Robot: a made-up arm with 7 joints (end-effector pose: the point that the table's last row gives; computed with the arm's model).
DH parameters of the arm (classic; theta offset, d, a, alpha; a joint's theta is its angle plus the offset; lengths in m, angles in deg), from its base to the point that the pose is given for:
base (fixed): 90 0.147 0 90
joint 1: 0 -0.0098 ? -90
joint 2: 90 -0.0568 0.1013 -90
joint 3: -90 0.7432 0.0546 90
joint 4: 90 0.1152 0.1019 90
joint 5: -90 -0.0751 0.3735 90
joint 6: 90 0.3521 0.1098 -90
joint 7: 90 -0.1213 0.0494 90
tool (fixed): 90 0.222 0 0
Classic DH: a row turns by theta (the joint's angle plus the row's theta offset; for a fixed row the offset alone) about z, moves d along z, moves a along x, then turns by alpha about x.
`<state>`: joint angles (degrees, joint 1 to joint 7).
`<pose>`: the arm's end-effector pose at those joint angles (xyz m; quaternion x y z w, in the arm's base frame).
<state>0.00 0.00 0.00 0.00 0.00 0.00 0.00</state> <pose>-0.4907 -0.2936 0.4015 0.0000 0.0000 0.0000 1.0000</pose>
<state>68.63 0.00 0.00 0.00 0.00 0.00 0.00</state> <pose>-0.4907 -0.3440 -0.0337 0.5637 0.0000 0.0000 0.8260</pose>
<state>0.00 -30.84 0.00 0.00 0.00 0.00 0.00</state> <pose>-0.7008 0.0296 0.4015 0.0000 0.0000 -0.2659 0.9640</pose>
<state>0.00 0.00 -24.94 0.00 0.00 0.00 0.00</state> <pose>-0.3240 -0.2936 0.5325 0.0000 0.2159 0.0000 0.9764</pose>
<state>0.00 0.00 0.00 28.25 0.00 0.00 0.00</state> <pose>-0.4907 -0.4390 0.4660 0.2440 0.0000 0.0000 0.9698</pose>
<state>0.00 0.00 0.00 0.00 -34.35 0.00 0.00</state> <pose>-0.2336 -0.0672 0.4015 0.0000 0.0000 -0.2953 0.9554</pose>
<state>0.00 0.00 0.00 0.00 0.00 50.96 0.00</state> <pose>-0.1881 -0.2936 0.3729 0.0000 0.4302 0.0000 0.9027</pose>
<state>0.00 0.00 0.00 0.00 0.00 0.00 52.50</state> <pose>-0.4907 -0.4504 0.2755 0.4423 0.0000 0.0000 0.8969</pose>
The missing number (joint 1, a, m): 0.2488
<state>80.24 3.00 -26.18 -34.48 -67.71 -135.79 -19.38</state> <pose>-0.0940 0.6285 -0.2600 -0.3084 -0.6174 -0.4704 0.5499</pose>
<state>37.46 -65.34 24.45 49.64 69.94 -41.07 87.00</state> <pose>-0.9711 0.2402 -0.3179 0.6019 -0.6139 0.4200 0.2906</pose>
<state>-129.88 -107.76 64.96 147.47 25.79 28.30 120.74</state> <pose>-0.4745 -0.7828 -0.1248 0.0625 0.5988 0.3759 0.7044</pose>
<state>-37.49 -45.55 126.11 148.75 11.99 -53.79 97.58</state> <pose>-0.4474 -0.4113 -0.1037 -0.5818 -0.3304 -0.7210 0.1805</pose>
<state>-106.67 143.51 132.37 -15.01 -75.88 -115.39 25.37</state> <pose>0.1384 0.1595 -0.4689 0.1527 -0.6944 -0.0894 0.6975</pose>
